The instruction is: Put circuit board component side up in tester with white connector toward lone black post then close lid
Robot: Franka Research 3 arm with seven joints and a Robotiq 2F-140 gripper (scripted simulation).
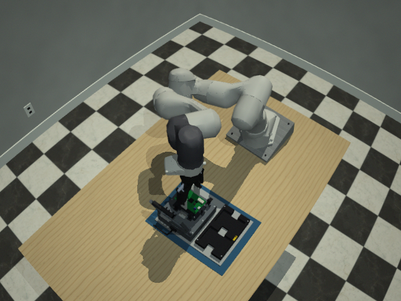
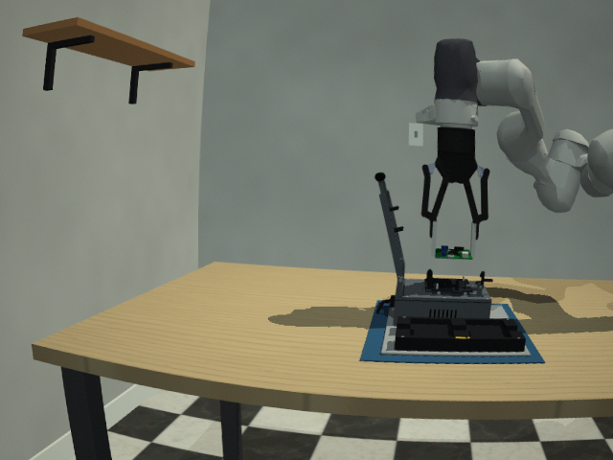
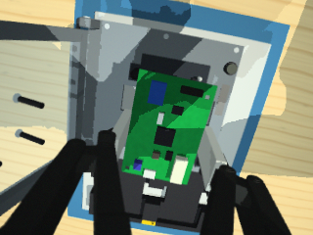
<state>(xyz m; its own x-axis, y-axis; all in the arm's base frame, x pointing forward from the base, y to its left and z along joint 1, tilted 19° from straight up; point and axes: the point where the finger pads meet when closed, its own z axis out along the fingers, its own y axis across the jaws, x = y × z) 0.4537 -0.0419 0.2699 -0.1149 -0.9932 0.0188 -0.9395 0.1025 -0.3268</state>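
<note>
Right now the black post is 60 mm behind my hand, 60 mm to the left of it and 60 mm below it. Round my hand: green circuit board (20 mm below); lid (120 mm ahead, 20 mm to the right, 30 mm above).
</note>
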